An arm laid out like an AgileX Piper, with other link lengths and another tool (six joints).
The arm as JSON. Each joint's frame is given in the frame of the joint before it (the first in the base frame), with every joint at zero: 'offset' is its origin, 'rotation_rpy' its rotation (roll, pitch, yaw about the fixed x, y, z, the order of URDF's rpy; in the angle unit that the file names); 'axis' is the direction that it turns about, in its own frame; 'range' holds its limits. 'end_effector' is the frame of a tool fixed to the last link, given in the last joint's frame.
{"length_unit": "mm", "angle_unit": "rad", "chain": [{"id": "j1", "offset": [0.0, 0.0, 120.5], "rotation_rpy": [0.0, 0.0, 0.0], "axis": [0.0, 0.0, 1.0], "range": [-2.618, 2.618]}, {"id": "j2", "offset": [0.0, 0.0, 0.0], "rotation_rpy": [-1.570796, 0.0, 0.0], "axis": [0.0, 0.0, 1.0], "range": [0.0, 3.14]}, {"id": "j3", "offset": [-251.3, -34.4, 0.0], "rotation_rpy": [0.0, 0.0, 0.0], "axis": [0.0, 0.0, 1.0], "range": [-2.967, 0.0]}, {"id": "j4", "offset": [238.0, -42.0, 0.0], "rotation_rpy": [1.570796, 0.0, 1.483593], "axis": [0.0, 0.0, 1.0], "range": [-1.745, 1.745]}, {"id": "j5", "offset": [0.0, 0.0, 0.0], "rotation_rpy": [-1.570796, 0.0, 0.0], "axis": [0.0, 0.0, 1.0], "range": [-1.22, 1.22]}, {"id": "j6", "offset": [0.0, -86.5, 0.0], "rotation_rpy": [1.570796, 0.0, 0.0], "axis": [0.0, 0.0, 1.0], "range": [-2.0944, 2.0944]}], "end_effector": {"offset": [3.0, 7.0, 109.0], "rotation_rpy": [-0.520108, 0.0, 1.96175]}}
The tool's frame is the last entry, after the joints.
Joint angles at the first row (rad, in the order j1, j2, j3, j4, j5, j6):
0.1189, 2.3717, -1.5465, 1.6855, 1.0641, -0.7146
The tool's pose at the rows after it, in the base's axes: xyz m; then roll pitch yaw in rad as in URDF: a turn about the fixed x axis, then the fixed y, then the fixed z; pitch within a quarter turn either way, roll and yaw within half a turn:
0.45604 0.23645 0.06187 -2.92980 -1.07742 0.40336
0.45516 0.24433 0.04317 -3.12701 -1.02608 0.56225
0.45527 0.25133 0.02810 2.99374 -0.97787 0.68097
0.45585 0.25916 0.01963 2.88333 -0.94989 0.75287
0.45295 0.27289 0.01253 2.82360 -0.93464 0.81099
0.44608 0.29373 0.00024 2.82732 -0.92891 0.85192
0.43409 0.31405 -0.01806 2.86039 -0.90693 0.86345
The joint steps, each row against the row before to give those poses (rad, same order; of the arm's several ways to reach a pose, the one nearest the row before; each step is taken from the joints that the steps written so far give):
0.0394, 0.0001, 0.0000, -0.0430, -0.1211, 0.0061
0.0426, 0.0000, 0.0000, -0.0552, -0.1145, 0.0188
0.0441, 0.0000, 0.0000, -0.0428, -0.1128, 0.0156
0.0413, 0.0000, 0.0000, -0.0112, -0.0908, 0.0010
0.0425, 0.0148, -0.0152, -0.0063, -0.0500, 0.0000
0.0420, 0.0497, -0.0444, -0.0029, 0.0011, 0.0012
0.0444, 0.0551, -0.0345, -0.0018, 0.0011, 0.0146

